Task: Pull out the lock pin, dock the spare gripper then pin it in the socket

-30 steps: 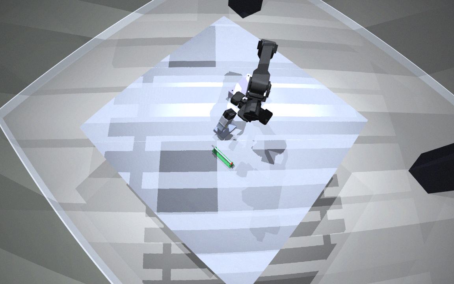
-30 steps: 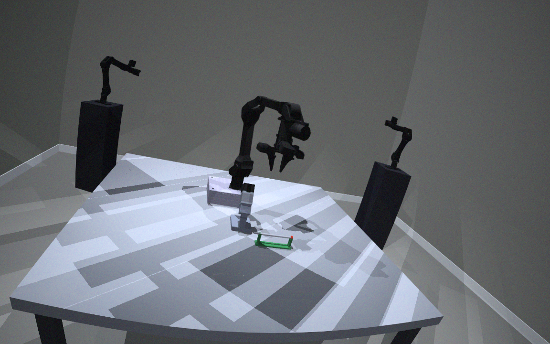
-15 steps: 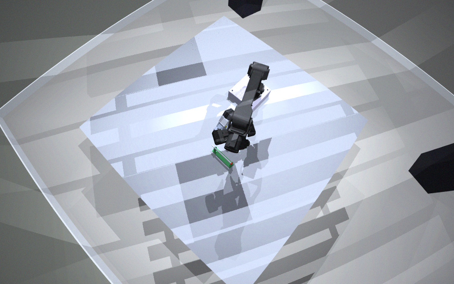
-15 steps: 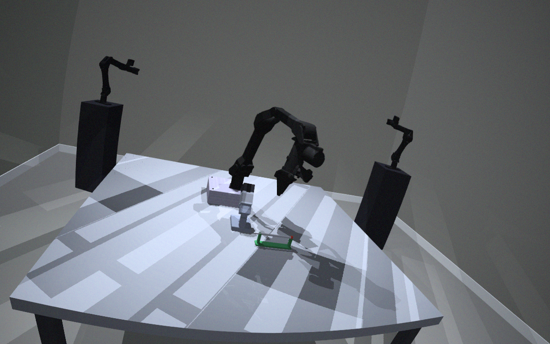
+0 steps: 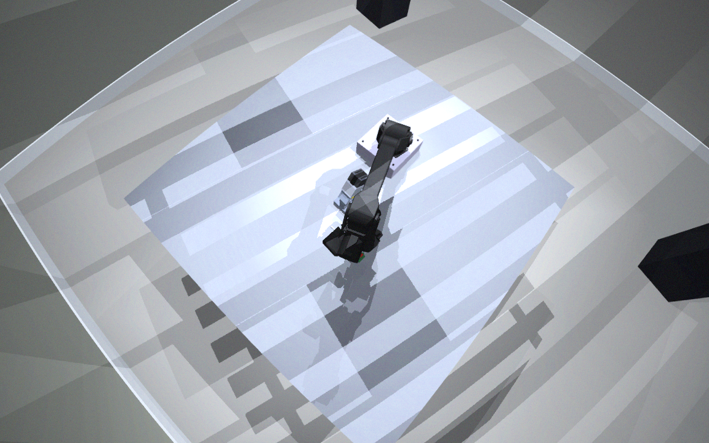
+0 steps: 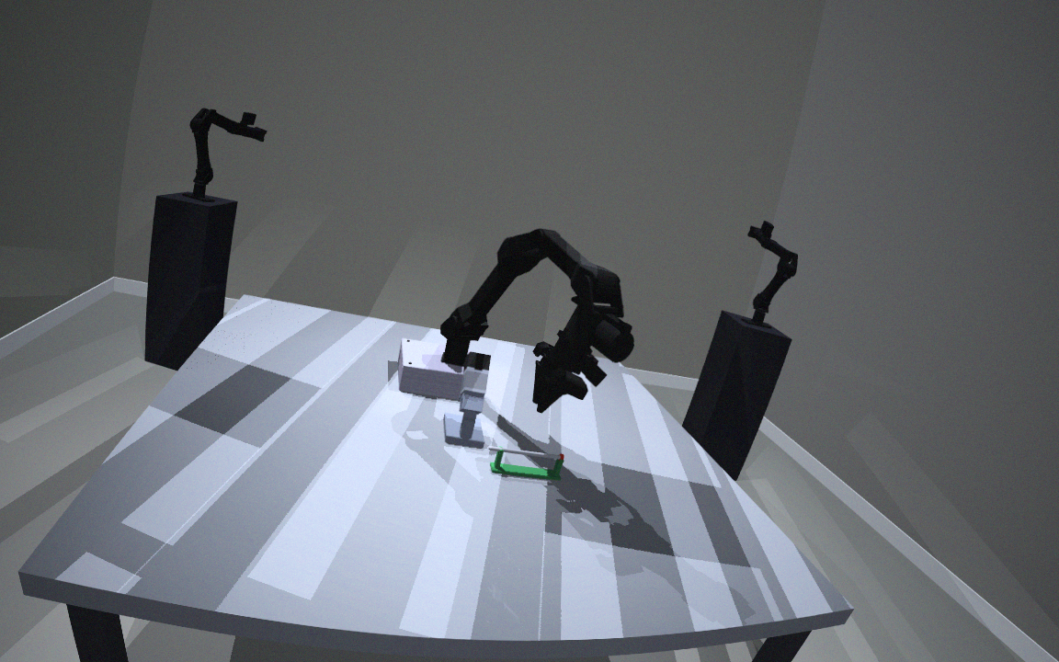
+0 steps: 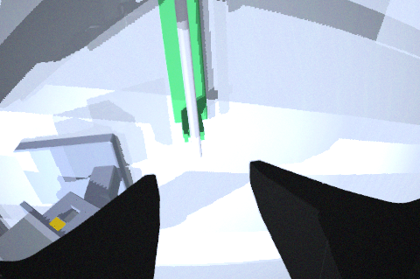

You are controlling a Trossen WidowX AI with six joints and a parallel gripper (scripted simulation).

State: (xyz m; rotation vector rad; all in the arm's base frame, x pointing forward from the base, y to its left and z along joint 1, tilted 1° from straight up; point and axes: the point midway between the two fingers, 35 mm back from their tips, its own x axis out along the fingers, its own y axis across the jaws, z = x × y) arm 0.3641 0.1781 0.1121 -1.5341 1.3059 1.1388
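My gripper tip is now 12 cm above the cradle and 1 cm to the right of it. Round my gripper tip: spare gripper: 12 cm to the right, 12 cm behind, 2 cm below; then socket: 11 cm to the right, 11 cm behind, 9 cm below.
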